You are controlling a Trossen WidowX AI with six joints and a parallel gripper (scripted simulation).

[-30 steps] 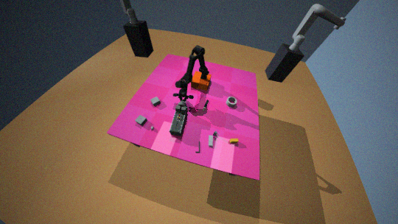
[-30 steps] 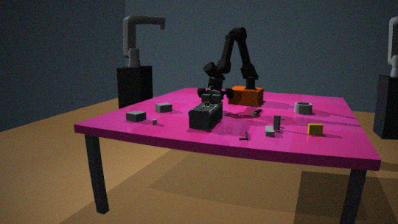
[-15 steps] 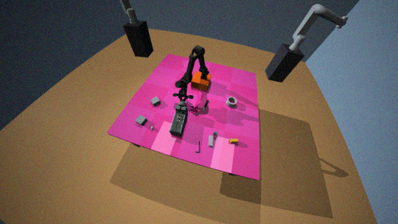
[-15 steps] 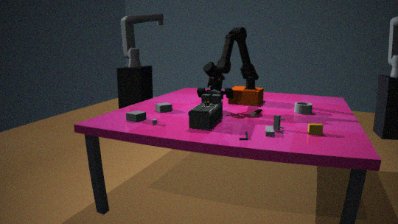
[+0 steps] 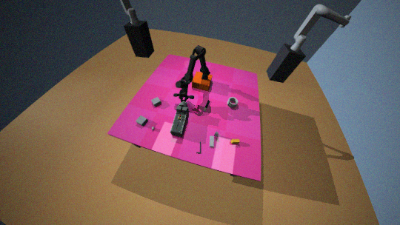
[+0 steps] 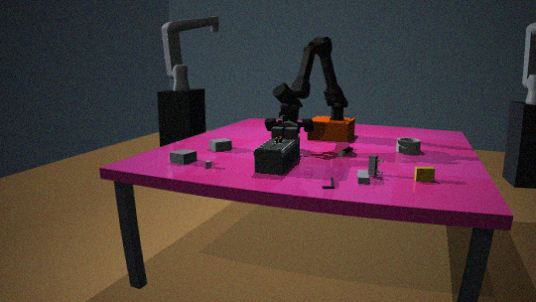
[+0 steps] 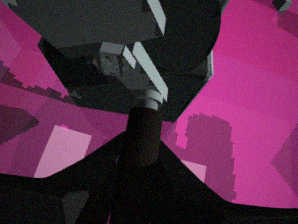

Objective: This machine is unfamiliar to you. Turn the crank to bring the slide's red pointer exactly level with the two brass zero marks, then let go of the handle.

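Now: the red pointer 14 cm ahead of my gripper tip, 1 cm to the left of it and 4 cm above it. Round my gripper tip: small cube (27 cm ahead, 20 cm to the right, 3 cm below); black-and-white stick (5 cm behind, 22 cm to the left, 3 cm below); dark crank handle (2 cm behind, 3 cm above).
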